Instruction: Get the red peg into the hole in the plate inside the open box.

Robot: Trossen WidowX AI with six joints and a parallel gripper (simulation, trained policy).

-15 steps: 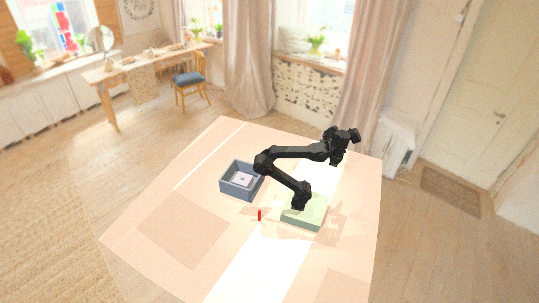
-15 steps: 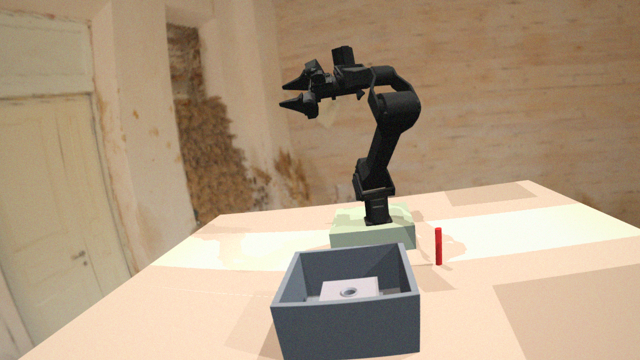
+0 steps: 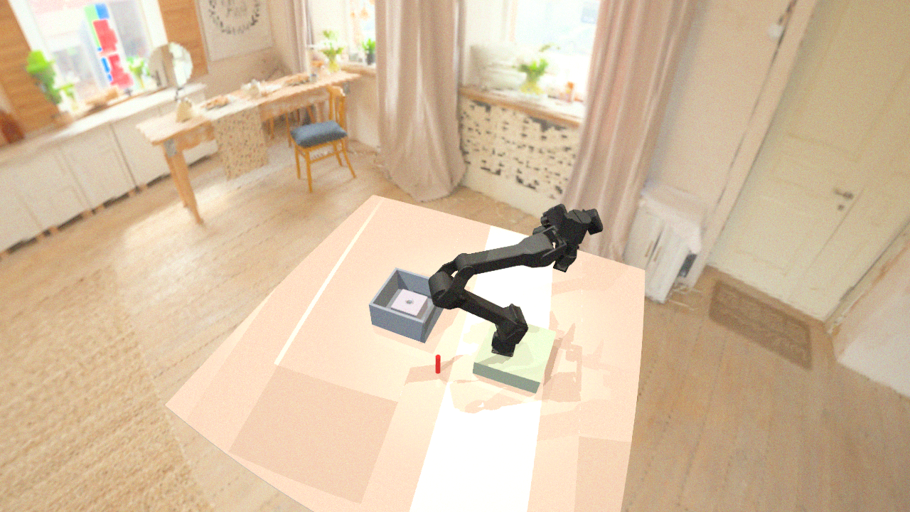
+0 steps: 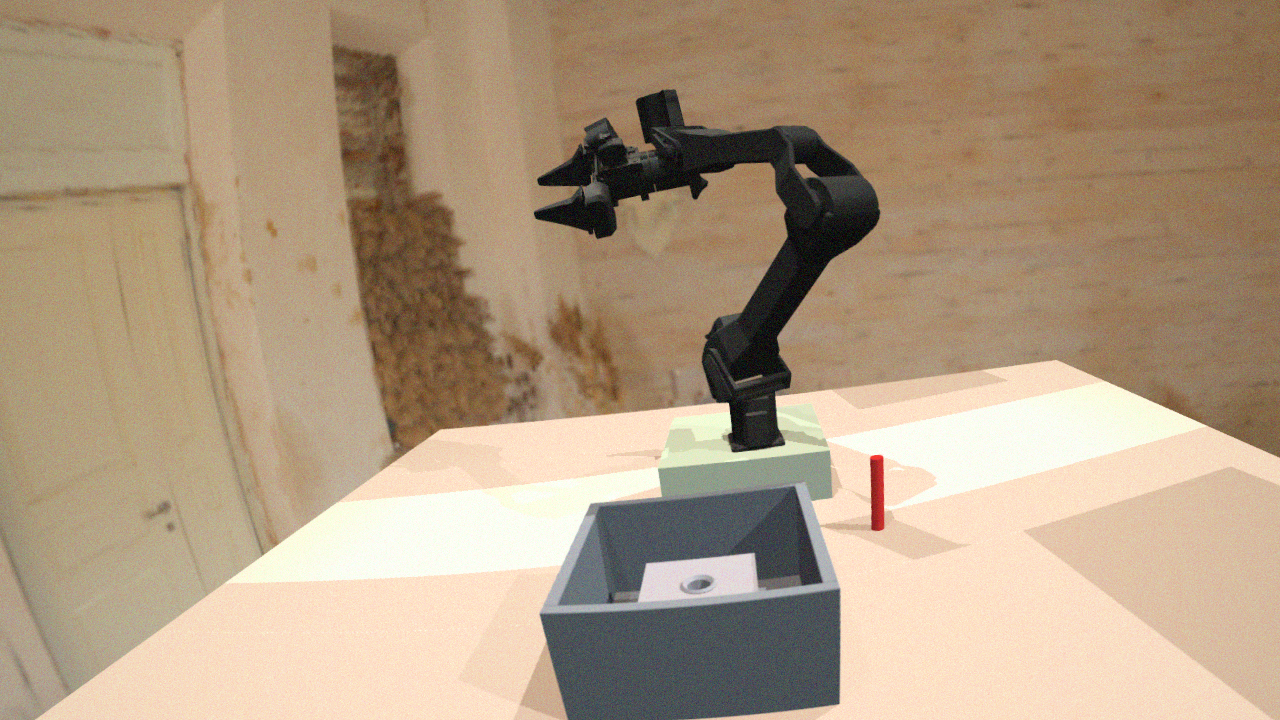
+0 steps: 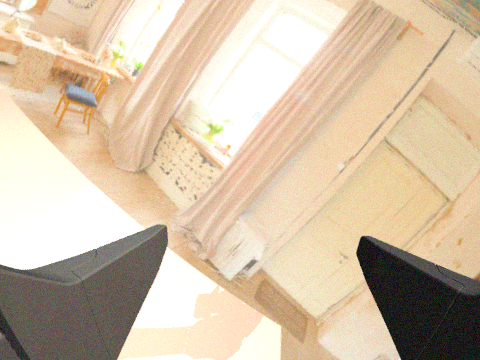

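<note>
The red peg lies 27 cm ahead of my gripper tip, 35 cm to the left of it and 36 cm below it. Round my gripper tip: white plate (43 cm ahead, 16 cm to the left, 35 cm below); grey box (43 cm ahead, 16 cm to the left, 37 cm below).
</note>
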